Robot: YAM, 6 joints.
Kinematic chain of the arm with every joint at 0, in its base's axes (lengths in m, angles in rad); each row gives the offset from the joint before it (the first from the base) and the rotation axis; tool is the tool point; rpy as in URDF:
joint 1: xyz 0 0 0.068 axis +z
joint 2: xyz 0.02 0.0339 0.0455 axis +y
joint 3: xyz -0.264 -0.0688 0 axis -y
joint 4: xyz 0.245 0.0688 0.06 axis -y
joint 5: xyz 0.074 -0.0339 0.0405 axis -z
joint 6: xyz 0.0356 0 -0.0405 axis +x
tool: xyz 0 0 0 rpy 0 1.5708 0
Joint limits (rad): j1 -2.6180..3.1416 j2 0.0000..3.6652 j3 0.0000..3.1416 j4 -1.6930..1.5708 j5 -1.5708..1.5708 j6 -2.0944..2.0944
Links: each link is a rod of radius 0.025 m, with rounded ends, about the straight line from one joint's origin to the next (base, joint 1, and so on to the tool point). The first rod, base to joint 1, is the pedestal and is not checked.
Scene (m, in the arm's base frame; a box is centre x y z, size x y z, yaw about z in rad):
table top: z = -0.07
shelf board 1: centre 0.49 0.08 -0 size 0.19 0.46 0.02 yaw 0.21
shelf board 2: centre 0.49 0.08 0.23 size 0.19 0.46 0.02 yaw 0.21
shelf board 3: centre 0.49 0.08 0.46 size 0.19 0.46 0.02 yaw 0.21
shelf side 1: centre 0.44 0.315 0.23 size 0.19 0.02 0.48 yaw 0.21
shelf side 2: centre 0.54 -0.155 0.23 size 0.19 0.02 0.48 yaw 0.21
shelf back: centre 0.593 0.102 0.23 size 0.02 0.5 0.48 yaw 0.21
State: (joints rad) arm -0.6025 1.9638 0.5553 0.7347 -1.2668 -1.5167
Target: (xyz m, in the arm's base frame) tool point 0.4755 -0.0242 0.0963
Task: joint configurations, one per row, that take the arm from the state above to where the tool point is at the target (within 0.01 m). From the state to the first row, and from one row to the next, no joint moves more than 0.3 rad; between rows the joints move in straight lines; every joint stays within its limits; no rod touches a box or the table.
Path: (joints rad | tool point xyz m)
1: -0.4410 2.0997 0.8197 0.7443 -1.2155 -1.5167 | 0.3355 -0.1214 0.0798
2: -0.2795 2.2357 1.0840 0.7540 -1.1642 -1.5167 | 0.4114 -0.0841 0.0878
3: -0.1180 2.3716 1.3484 0.7636 -1.1129 -1.5167 | 0.4755 -0.0242 0.0963

